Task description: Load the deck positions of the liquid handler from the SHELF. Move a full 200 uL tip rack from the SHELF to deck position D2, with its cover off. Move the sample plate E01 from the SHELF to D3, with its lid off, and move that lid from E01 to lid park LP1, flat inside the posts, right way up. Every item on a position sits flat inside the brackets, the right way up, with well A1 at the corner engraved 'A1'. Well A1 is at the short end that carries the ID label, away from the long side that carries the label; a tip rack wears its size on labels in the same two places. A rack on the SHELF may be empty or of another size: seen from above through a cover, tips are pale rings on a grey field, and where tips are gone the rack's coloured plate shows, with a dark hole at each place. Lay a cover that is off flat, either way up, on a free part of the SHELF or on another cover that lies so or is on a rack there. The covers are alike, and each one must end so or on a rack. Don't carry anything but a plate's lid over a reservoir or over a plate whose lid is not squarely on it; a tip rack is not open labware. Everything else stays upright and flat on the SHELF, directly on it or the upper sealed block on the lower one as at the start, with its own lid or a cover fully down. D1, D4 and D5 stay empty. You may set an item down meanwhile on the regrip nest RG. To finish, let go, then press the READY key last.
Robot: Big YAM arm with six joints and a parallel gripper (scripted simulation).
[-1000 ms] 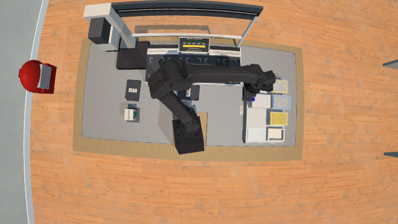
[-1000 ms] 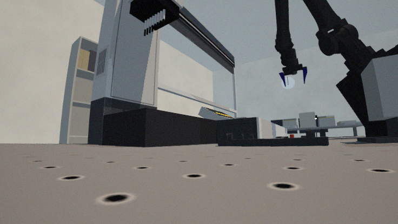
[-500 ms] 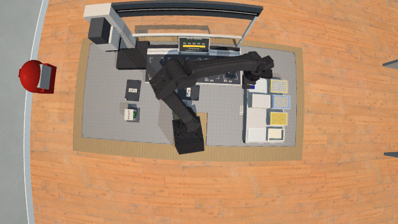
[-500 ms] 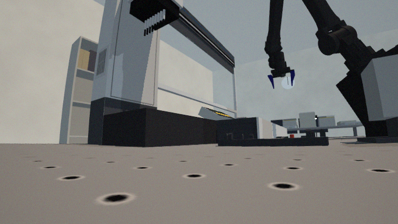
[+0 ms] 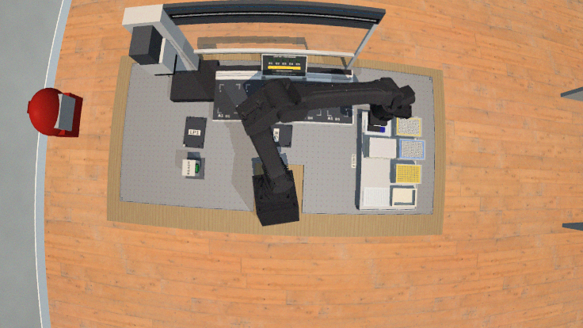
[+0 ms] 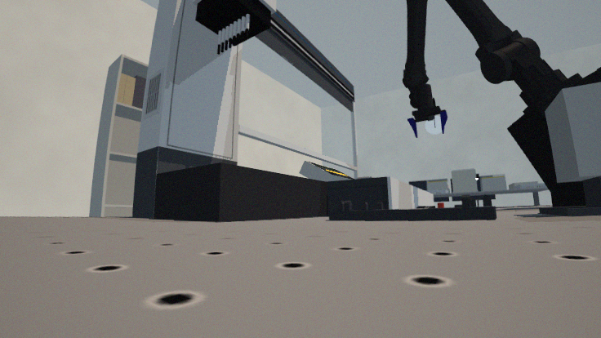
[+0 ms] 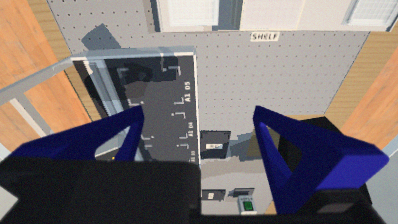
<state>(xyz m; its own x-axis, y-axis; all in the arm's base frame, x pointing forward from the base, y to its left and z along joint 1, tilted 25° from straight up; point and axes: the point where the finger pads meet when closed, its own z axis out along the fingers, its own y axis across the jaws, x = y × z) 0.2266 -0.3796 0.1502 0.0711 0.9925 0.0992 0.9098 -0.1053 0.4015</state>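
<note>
The clear tip rack cover lies 240 mm to the right of my hand, 170 mm below it and 10 mm behind it. Round my hand: clear plate lid: 220 mm below, 100 mm to the right; white sealed block: 170 mm below, 110 mm behind, 100 mm to the right; sample plate: 220 mm below, 100 mm to the right.
</note>
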